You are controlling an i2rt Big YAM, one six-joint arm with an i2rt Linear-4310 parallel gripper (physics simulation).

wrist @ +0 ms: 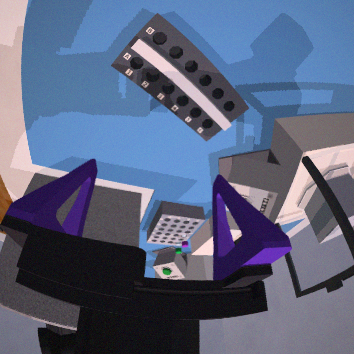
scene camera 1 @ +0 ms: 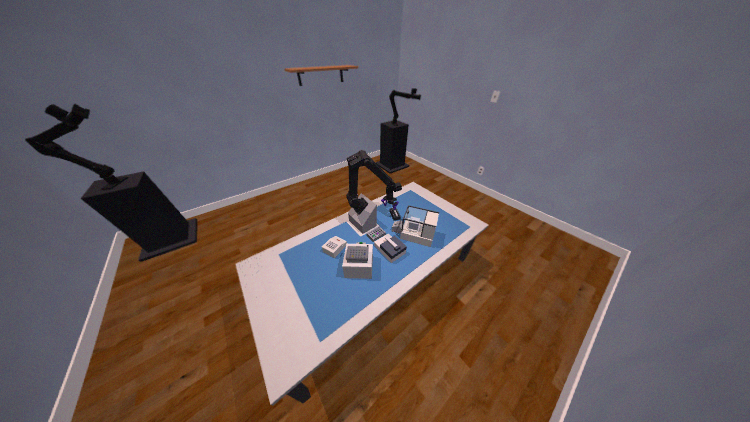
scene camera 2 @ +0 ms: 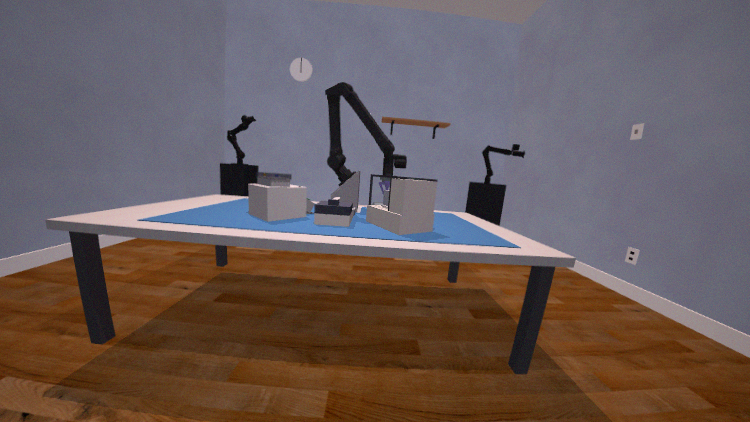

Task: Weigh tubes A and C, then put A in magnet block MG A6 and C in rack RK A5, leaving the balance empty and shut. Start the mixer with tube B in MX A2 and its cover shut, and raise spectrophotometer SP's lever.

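Places are measured from the arm's base along level axes (x right, y ahead, z up), in millimetres.
Where they show: gripper, between the fingertips: (wrist: pixel 155 171) (scene camera 1: pixel 390 207); arm's base, origin of its link: (scene camera 1: pixel 361 206) (scene camera 2: pixel 348 179).
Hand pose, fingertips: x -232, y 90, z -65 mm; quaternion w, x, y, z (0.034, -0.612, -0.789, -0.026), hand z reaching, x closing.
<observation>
Each offset is from my fingertips to the top centre of the thing. "pt": to the spot under its first point.
My gripper (wrist: pixel 155 171) (scene camera 1: pixel 390 204) (scene camera 2: pixel 385 187) is open and empty, with purple fingers. It hangs above the mat near the dark magnet block {dx -54, dy +10, dz -57 mm} (wrist: pixel 182 83) (scene camera 1: pixel 394 214), whose rows A and B show no tubes in the wrist view. The glass-sided balance {dx -28, dy +265, dz +118 mm} (scene camera 1: pixel 427 234) (scene camera 2: pixel 414 207) (wrist: pixel 295 131) stands right of the gripper. The grey tube rack (wrist: pixel 182 207) (scene camera 1: pixel 376 234) stands low in the wrist view. A green cap {dx +269, dy +145, dz -50 mm} (wrist: pixel 178 250) and a magenta cap {dx +231, dy +143, dz -50 mm} (wrist: pixel 185 244) show beside it. Tube letters are unreadable. The dark-topped device {dx +222, dy +291, dz -3 mm} (scene camera 1: pixel 392 246) (scene camera 2: pixel 333 209) may be the spectrophotometer; its lever is unclear.
A white box {dx +462, dy +256, dz +85 mm} (scene camera 1: pixel 358 269) (scene camera 2: pixel 276 202) with a grey holed block on top stands left of the dark-topped device. A small white device {dx +554, dy +49, dz -35 mm} (scene camera 1: pixel 333 245) is farther left. A small dial unit {pt dx +16, dy +139, dz -58 mm} (wrist: pixel 250 175) (scene camera 1: pixel 397 226) stands beside the balance. The arm's base (scene camera 1: pixel 363 217) is behind.
</observation>
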